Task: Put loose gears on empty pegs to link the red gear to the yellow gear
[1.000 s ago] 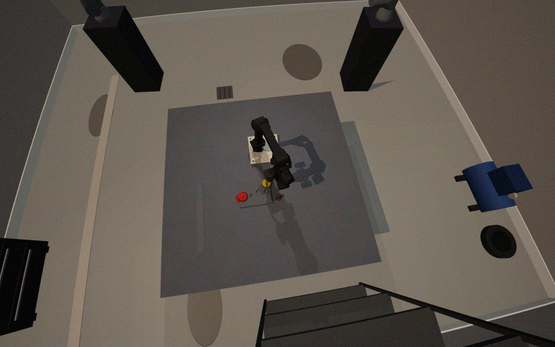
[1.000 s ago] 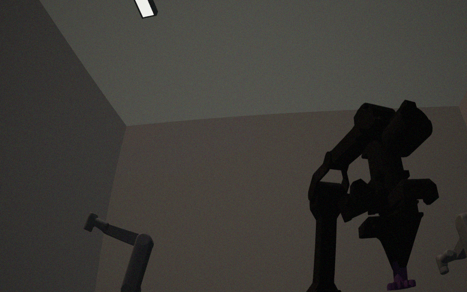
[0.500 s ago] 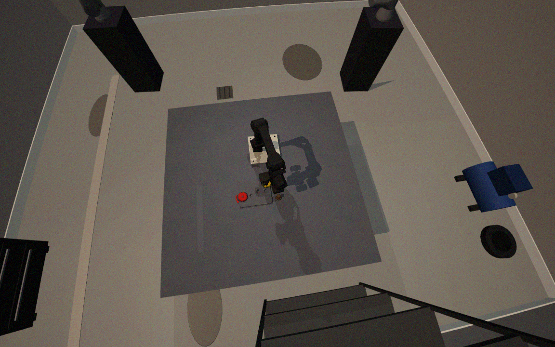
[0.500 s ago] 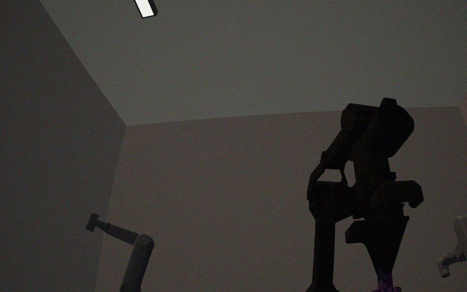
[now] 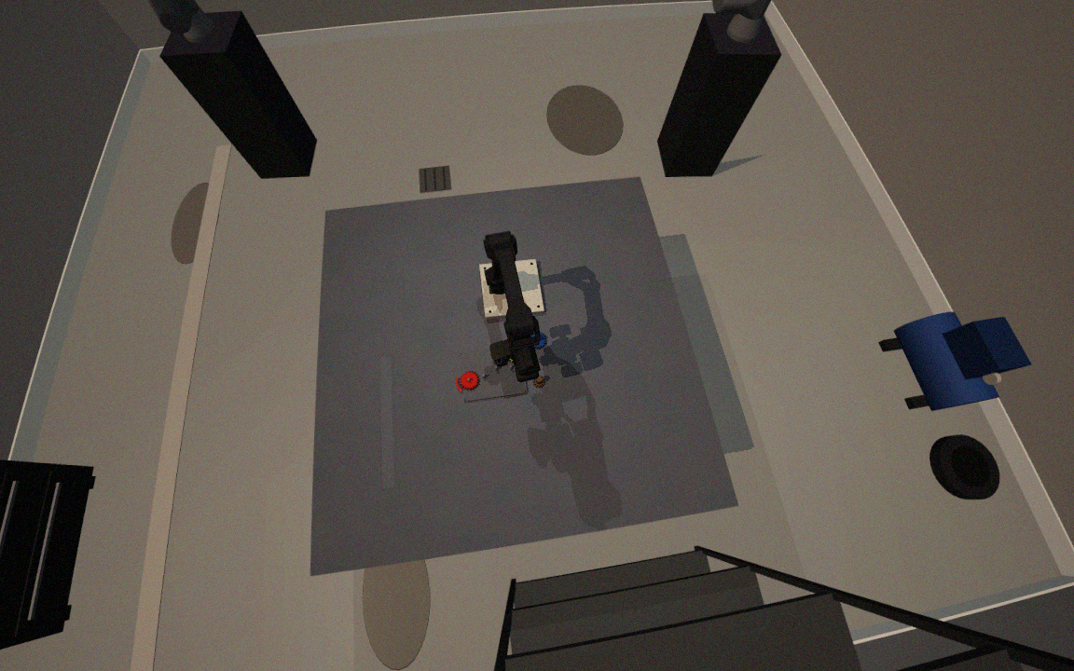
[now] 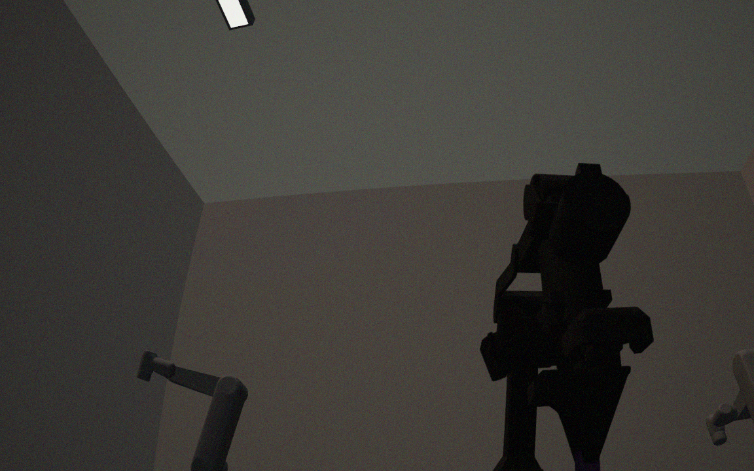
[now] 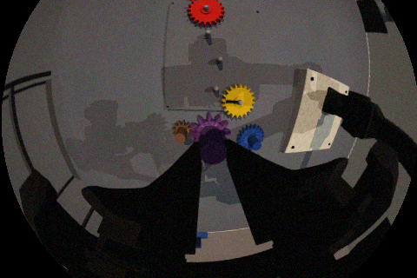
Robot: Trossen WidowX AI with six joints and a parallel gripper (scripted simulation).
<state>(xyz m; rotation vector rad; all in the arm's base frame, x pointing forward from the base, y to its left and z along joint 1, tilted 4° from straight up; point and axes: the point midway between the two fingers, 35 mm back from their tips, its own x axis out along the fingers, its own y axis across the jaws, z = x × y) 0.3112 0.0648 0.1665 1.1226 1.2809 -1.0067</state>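
Now: gripper tip 180 mm to the left of the red gear, 130 mm above it and 30 mm short of it. From my gripper tip the other things lie so: brown gear: 130 mm below, 60 mm to the left, 40 mm ahead; then yellow gear: 130 mm below, 60 mm behind, 20 mm to the right; then purple gear: 10 mm below.
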